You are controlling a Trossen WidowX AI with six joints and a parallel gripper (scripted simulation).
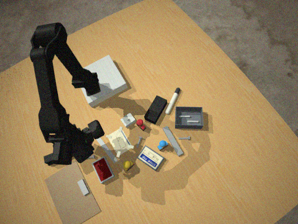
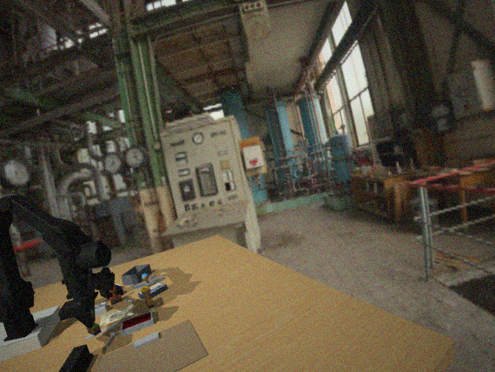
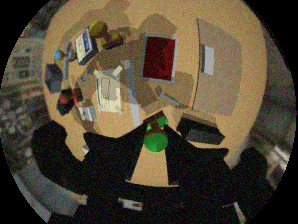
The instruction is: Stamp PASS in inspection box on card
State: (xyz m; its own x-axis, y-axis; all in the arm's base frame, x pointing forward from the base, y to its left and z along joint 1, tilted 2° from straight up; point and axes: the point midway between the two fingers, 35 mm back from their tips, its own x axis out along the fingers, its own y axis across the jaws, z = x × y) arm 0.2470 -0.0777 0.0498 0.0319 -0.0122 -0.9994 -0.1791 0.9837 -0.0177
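Now: gripper tip 11 cm short of the red ink pad, 5 cm above it and 3 cm to the right of it. From my gripper tip the other things lie so: yellow stamp: 13 cm to the left, 13 cm ahead, 3 cm below; then green-knobbed stamp: right at my gripper tip; then cream card: 12 cm to the left, 5 cm below, 2 cm ahead.
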